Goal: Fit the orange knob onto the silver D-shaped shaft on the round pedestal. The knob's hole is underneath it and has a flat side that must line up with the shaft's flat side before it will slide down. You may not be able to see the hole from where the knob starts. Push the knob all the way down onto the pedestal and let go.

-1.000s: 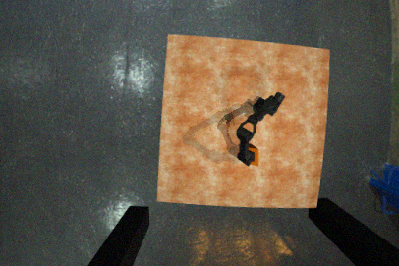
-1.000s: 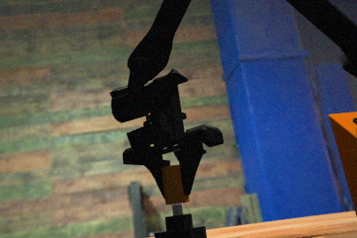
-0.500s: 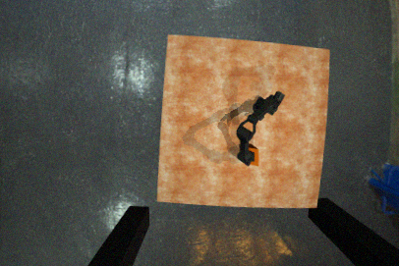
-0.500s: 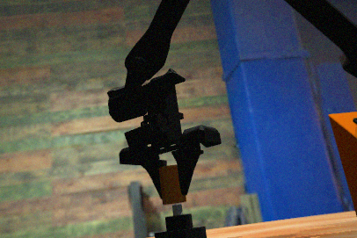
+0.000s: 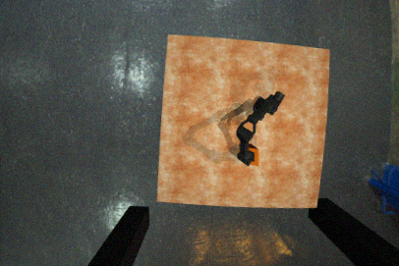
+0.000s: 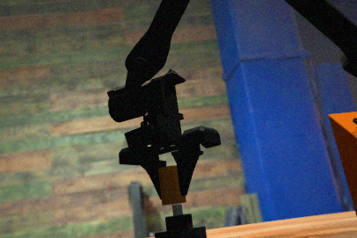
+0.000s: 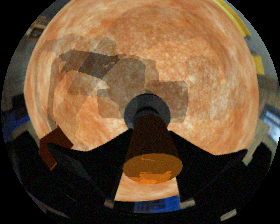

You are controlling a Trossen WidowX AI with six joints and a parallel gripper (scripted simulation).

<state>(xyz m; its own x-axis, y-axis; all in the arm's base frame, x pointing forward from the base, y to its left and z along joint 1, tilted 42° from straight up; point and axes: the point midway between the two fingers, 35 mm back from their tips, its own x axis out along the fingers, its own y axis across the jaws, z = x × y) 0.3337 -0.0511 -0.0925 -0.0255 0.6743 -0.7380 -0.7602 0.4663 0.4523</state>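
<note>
The dark round pedestal is 40 mm below my gripper tip. Round my gripper tip: orange knob 30 mm above.
</note>
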